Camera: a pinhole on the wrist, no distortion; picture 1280 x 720 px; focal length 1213.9 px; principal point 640.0 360.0 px. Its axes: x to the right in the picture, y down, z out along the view. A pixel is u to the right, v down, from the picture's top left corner.
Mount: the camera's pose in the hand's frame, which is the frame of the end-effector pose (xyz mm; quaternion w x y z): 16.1 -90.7 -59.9 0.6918 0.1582 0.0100 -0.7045
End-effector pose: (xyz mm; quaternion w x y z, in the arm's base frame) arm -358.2 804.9 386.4 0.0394 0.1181 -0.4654 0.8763
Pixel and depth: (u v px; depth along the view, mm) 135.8 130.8 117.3
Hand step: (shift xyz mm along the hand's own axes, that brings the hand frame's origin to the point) -30.4 -69.7 58.5
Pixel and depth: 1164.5 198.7 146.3
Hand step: -33.0 -185.4 60.1
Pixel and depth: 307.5 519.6 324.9
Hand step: -10.7 -81.8 278.5
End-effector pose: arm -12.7 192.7 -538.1 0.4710 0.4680 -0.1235 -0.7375
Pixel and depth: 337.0 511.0 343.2
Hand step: -14.5 -89.2 295.1
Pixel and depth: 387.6 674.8 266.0
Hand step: 27.5 -101.9 220.0
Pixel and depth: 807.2 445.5 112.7
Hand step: 0.4 -132.4 45.1
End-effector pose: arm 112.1 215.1 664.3 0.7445 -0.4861 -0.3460 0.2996
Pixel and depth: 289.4 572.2 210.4
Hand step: 7.6 -82.2 161.8
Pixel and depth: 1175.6 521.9 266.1
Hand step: -4.0 -268.3 172.3
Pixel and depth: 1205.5 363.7 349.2
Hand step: -54.7 -330.1 233.5
